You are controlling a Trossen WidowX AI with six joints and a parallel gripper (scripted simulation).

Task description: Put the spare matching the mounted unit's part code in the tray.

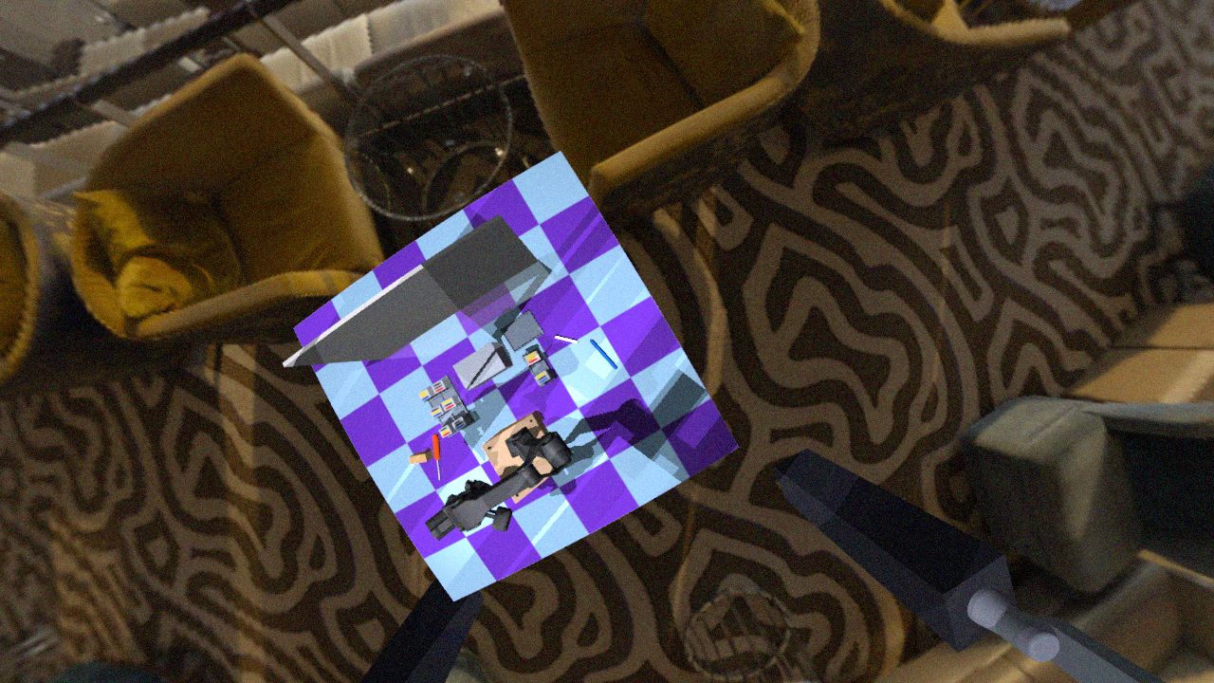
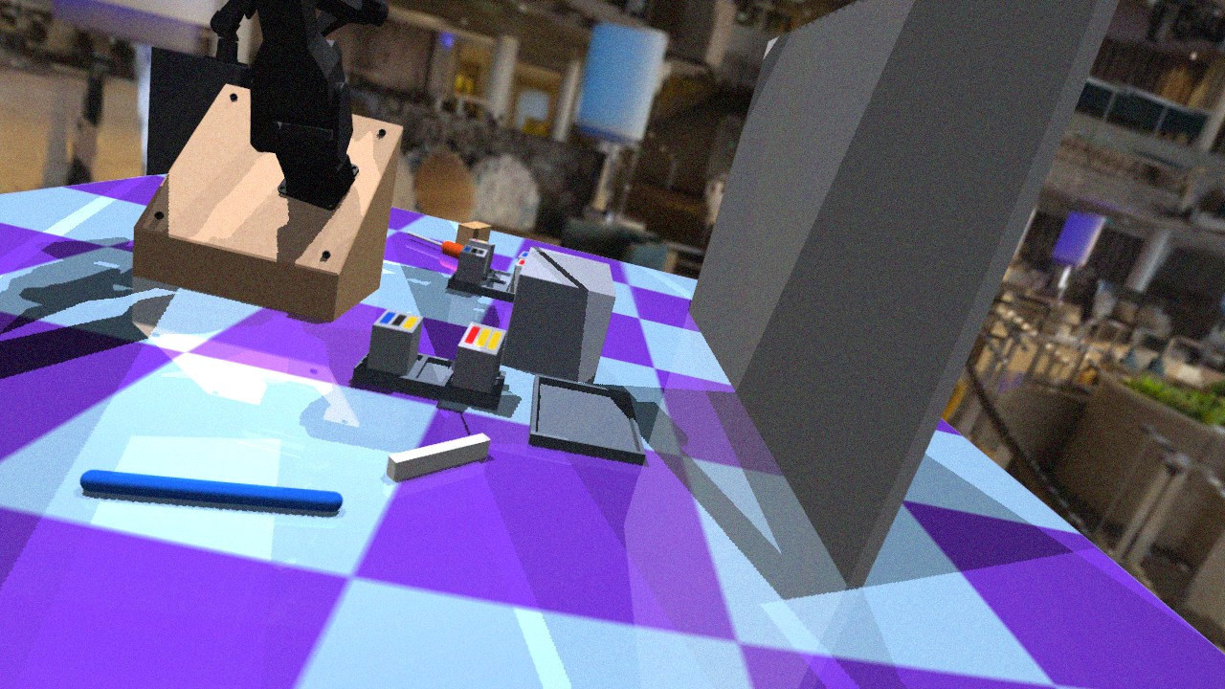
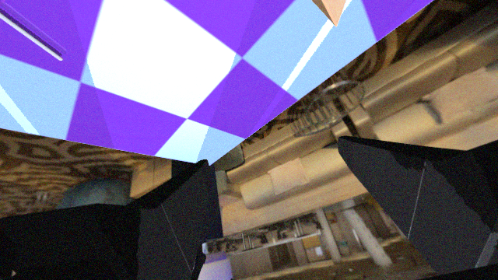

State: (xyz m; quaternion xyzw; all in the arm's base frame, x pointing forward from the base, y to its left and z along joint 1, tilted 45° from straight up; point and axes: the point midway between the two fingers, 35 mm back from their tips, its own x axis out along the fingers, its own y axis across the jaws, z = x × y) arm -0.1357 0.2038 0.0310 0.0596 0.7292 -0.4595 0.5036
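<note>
The grey spare block is 31 cm ahead of my gripper tip, 29 cm to the right of it and 24 cm below it. The rest, counted from my gripper tip: pale grey unit (43 cm ahead, 23 cm below, 11 cm to the right); tan block (27 cm to the left, 25 cm below, 22 cm ahead); grey rack (34 cm ahead, 28 cm to the right, 27 cm below).
</note>
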